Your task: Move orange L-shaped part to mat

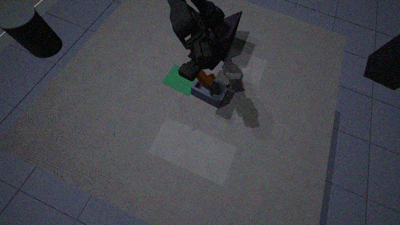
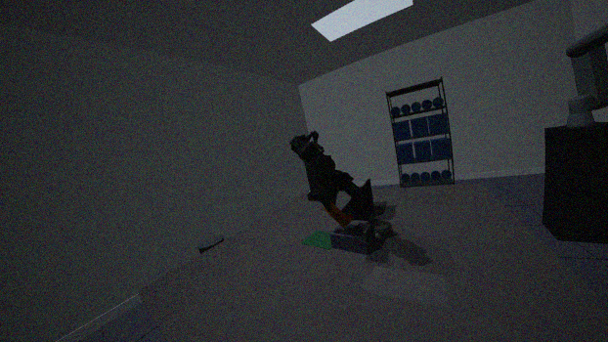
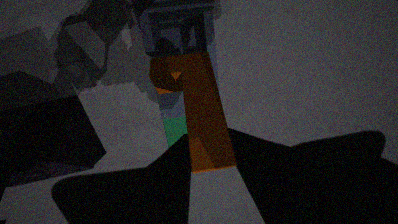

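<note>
Right now the green mat is 17 cm below my gripper tip, 9 cm to the right of it and 1 cm behind it. Round my gripper tip: orange L-shaped part 3 cm to the left, 3 cm below, 2 cm behind.
</note>
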